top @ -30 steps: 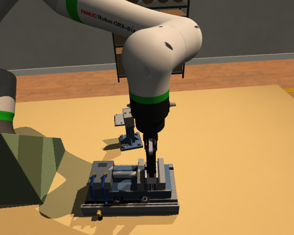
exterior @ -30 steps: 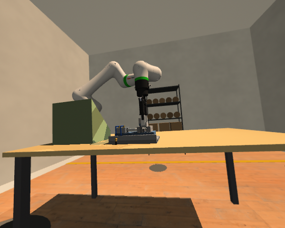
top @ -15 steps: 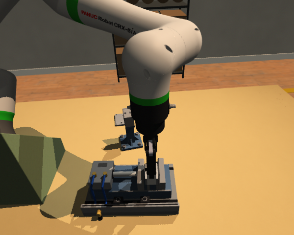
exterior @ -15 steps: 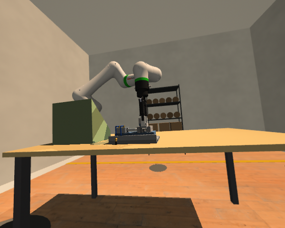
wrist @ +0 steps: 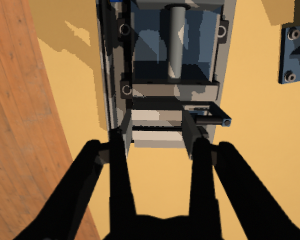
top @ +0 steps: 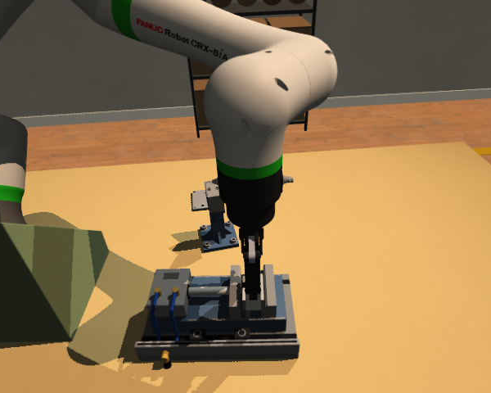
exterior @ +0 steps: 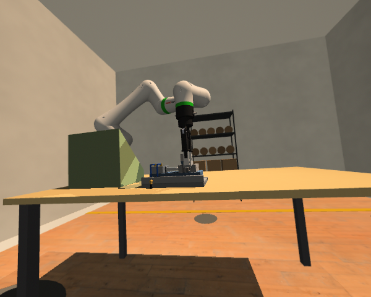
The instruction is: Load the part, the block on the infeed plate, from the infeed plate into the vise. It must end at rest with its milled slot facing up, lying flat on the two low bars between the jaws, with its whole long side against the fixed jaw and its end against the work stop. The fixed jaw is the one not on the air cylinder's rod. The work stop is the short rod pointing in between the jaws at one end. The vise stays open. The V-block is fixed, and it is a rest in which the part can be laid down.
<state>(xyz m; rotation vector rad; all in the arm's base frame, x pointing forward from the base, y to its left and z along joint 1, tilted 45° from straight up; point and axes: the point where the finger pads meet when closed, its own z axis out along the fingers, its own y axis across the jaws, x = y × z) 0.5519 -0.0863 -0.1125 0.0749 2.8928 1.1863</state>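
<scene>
Now: hand 2 cm above the part. Round my hand: moving jaw 3 cm behind, 2 cm to the left, 5 cm below; fixed jaw 3 cm ahead, 2 cm to the left, 5 cm below; work stop 7 cm to the left, 3 cm below.
</scene>
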